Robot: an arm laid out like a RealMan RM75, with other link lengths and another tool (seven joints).
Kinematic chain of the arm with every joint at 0, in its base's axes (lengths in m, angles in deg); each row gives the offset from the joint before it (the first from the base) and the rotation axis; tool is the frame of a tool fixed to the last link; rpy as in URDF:
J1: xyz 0 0 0.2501 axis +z
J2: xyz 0 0 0 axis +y
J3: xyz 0 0 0.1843 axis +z
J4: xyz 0 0 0 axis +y
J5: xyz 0 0 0.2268 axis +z
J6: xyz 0 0 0 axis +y
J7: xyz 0 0 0.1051 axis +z
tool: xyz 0.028 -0.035 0.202 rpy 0 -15.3 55.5
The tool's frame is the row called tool.
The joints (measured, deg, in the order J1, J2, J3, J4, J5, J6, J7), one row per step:
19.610 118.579 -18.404 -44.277 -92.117 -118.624 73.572
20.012 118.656 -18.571 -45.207 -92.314 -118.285 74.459
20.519 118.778 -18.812 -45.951 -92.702 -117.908 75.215
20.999 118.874 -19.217 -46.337 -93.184 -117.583 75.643
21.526 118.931 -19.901 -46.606 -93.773 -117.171 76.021
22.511 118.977 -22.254 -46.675 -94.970 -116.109 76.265
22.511 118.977 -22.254 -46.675 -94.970 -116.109 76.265
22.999 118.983 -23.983 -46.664 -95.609 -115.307 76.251
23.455 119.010 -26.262 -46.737 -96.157 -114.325 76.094
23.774 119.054 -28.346 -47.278 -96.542 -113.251 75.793
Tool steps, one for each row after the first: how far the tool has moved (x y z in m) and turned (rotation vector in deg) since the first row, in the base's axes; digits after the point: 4 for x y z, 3 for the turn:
-0.0018 0.0020 -0.0005 -0.460 -0.484 0.033
-0.0039 0.0039 -0.0025 -1.104 -0.966 0.116
-0.0060 0.0052 -0.0062 -1.867 -1.433 0.304
-0.0084 0.0064 -0.0115 -2.895 -2.038 0.554
-0.0134 0.0076 -0.0268 -5.422 -3.607 1.339
-0.0134 0.0076 -0.0268 -5.422 -3.607 1.339
-0.0158 0.0081 -0.0369 -6.921 -4.739 1.803
-0.0186 0.0082 -0.0487 -8.526 -6.195 2.481
-0.0206 0.0091 -0.0578 -9.416 -7.925 3.126

